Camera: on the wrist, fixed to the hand. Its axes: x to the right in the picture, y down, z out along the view.
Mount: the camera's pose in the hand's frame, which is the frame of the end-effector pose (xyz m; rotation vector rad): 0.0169 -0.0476 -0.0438 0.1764 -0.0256 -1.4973
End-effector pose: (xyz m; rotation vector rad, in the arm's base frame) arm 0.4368 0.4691 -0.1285 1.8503 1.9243 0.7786
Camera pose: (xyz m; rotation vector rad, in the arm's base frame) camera 0.3713 0.4801 -0.1212 0.0862 2.5857 0.0450
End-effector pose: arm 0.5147 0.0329 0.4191 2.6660 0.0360 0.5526
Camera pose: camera 0.5161 0.0954 0.4428 1.9696 1.8738 -0.0242
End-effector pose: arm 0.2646 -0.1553 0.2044 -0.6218 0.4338 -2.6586
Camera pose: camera 0.2161 -0.1113 0.1908 0.6370 0.2814 2.0093
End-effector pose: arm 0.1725 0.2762 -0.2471 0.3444 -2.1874 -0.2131
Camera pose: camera 0.2061 0.2245 -0.2214 2.0085 -1.5315 -0.8047
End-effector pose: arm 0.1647 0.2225 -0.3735 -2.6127 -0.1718 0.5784
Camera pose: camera 0.1976 0.2506 -0.3225 -1.6017 -1.7231 0.0360
